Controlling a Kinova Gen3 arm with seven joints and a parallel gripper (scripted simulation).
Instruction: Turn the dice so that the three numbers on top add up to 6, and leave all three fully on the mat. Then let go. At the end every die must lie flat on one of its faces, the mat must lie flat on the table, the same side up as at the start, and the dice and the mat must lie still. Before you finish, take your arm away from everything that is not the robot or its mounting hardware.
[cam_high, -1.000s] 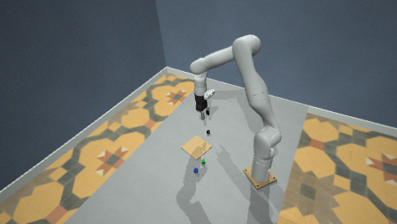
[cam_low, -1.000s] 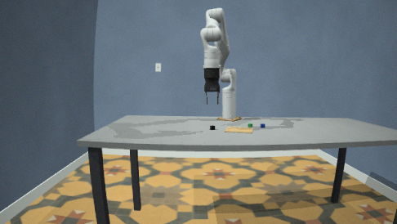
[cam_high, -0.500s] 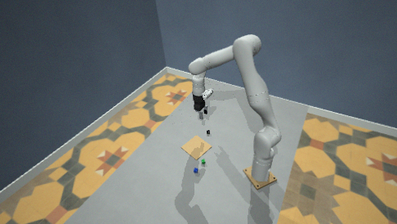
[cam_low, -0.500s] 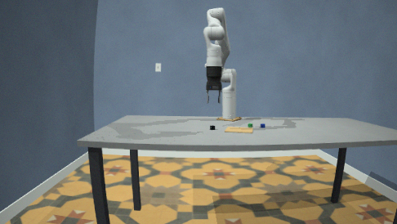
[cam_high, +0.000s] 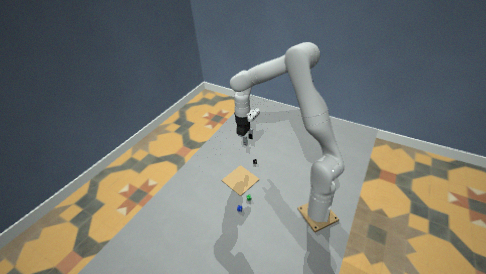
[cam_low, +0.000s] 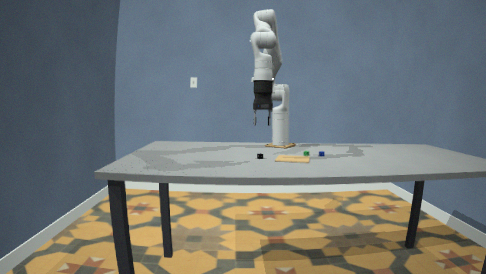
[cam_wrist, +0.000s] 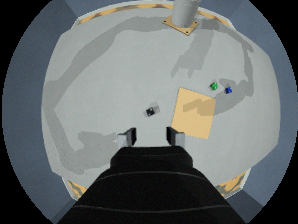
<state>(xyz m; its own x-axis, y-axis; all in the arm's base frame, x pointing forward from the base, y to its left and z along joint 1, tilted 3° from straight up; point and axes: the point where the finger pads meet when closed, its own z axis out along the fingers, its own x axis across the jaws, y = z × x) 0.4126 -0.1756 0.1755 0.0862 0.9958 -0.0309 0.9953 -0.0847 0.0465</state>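
Right now my hand is 4 cm past the black die and 15 cm above it. From my hand the other things lie so: blue die: 9 cm behind, 30 cm to the left, 15 cm below; green die: 10 cm behind, 23 cm to the left, 15 cm below; tan mat: 2 cm behind, 14 cm to the left, 16 cm below.
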